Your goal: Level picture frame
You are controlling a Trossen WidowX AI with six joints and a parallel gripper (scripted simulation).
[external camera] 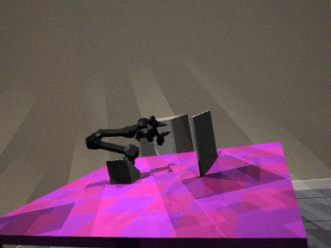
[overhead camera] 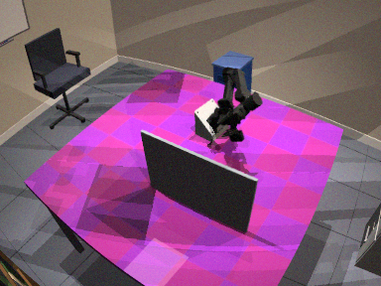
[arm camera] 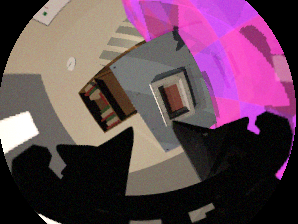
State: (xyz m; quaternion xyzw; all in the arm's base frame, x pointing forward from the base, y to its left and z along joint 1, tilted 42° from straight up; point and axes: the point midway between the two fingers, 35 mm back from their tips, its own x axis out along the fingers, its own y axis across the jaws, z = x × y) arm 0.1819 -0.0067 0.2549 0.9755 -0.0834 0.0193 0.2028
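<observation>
My gripper tip is 190 mm short of the picture frame, 90 mm above it and 30 mm to the right of it. Also, from my gripper tip: grey wall panel: 200 mm ahead, 100 mm below, 20 mm to the left.
</observation>
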